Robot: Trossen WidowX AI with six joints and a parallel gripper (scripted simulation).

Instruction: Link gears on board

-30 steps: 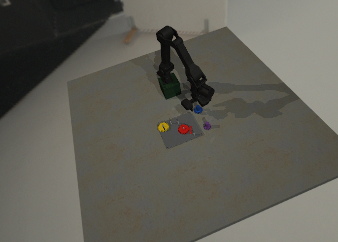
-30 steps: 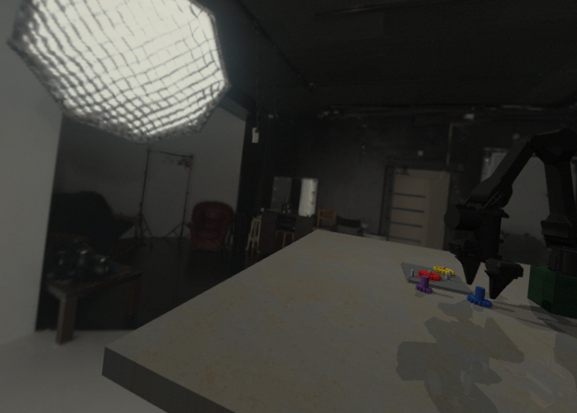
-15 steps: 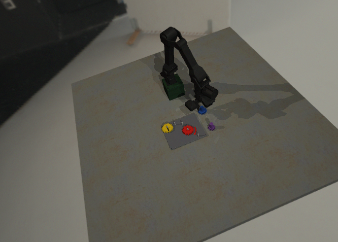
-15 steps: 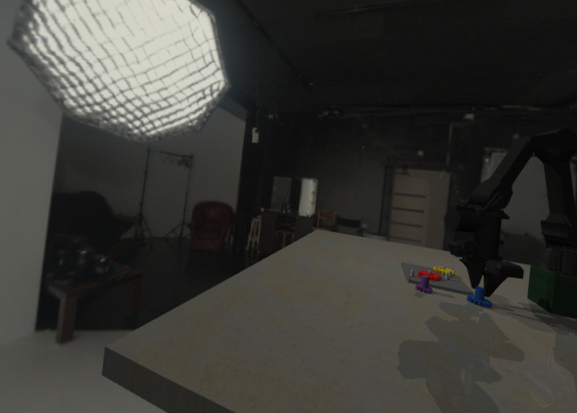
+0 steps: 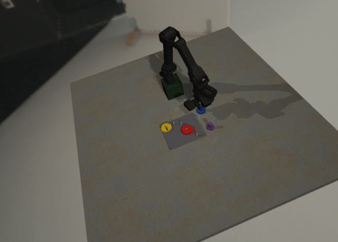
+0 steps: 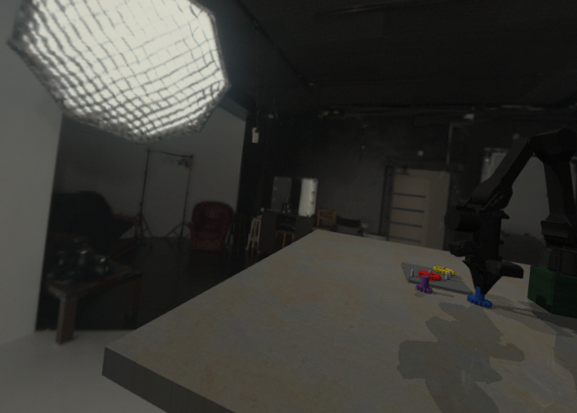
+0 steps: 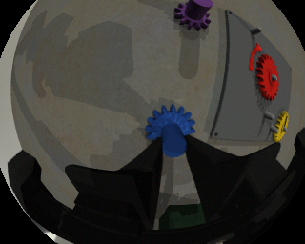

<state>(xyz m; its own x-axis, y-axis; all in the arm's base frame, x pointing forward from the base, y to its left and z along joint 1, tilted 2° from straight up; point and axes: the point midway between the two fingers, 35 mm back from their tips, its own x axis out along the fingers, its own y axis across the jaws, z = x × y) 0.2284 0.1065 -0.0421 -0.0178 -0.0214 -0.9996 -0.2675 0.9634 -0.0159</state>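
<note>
Now: the red gear 13 cm to the right of my gripper tip, 10 cm ahead of it and 1 cm below it. Round my gripper tip: purple gear 13 cm ahead, 1 cm below; red arrow 12 cm ahead, 9 cm to the right, 2 cm below; blue gear 1 cm below.
</note>
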